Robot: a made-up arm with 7 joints.
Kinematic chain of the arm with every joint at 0, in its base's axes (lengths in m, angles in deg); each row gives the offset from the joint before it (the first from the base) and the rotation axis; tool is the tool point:
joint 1: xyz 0 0 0.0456 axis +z
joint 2: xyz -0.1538 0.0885 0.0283 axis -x
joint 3: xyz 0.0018 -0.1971 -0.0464 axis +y
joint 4: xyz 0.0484 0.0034 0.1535 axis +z
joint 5: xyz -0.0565 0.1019 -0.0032 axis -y
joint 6: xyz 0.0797 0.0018 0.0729 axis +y
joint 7: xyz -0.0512 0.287 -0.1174 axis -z
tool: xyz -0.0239 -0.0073 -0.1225
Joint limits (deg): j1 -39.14..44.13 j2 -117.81..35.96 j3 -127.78..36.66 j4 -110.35..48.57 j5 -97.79..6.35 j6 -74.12..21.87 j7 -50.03..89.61
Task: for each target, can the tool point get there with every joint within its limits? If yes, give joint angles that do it. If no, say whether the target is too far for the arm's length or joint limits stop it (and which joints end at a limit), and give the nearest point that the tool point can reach.
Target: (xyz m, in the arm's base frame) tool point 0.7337 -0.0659 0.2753
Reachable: no: joint limits stop it (at a limit: joint 1, joint 5, joint 6, joint 7) | nearest point 0.4817 -0.0935 0.2268 | short by 0.258 m
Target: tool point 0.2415 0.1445 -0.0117
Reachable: yes | joints 21.83 -96.78 -17.92 -97.77 -68.30 -28.36 -29.47
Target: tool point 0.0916 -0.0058 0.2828
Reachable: yes | joints 22.12 -68.71 -62.16 -61.77 -89.57 -57.75 49.20
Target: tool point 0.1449 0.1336 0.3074
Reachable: yes | joints 28.79 4.68 -45.70 -59.38 -18.40 -44.74 45.41
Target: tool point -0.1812 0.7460 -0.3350
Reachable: no: joint limits stop it (at a limit: joint 2, joint 3, joint 4, joint 6, joint 7) | nearest point -0.1397 0.5752 -0.2567 | short by 0.192 m
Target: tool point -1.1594 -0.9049 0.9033
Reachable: no: too far | nearest point -0.4665 -0.3641 0.4558 | short by 0.986 m
